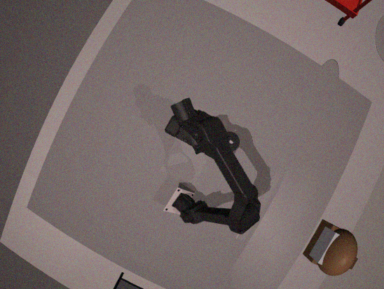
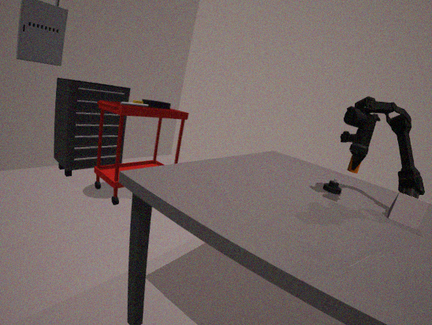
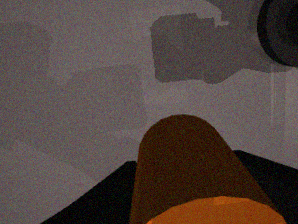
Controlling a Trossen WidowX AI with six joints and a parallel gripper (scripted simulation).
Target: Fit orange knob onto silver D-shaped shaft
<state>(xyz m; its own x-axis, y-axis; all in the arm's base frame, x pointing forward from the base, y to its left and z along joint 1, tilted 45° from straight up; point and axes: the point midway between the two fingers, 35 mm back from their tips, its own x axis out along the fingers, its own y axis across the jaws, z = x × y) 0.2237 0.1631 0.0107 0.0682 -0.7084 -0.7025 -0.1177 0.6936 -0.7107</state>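
The orange knob lies 3 cm above my gripper tip. Round my gripper tip: dark round pedestal 13 cm to the right, 11 cm below, 8 cm ahead.
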